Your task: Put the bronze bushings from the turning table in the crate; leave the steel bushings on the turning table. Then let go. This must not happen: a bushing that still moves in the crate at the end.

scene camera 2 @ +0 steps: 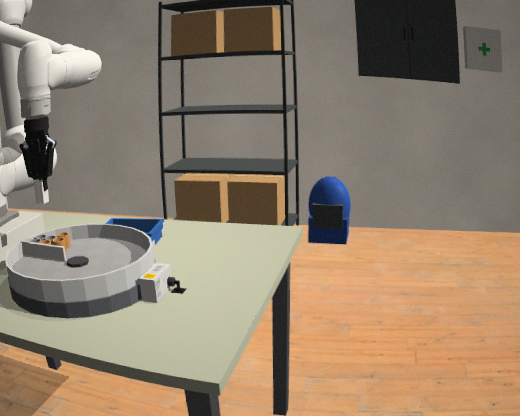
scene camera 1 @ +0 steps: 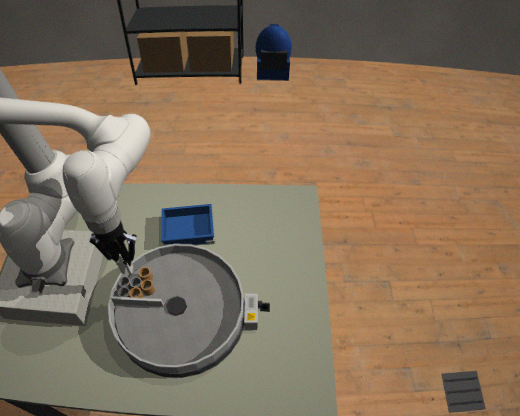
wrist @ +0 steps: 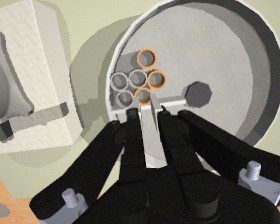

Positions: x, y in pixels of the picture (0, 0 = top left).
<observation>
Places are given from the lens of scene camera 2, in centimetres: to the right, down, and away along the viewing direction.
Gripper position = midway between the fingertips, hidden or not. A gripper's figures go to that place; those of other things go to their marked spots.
my gripper [scene camera 2: 42, 202]: -59, -2, 127
grey turning table [scene camera 2: 105, 255]: -41, 12, 130
blue crate [scene camera 2: 142, 224]: -37, 5, 162
The marked spots on the blue crate and the grey turning table are 33 cm apart.
</observation>
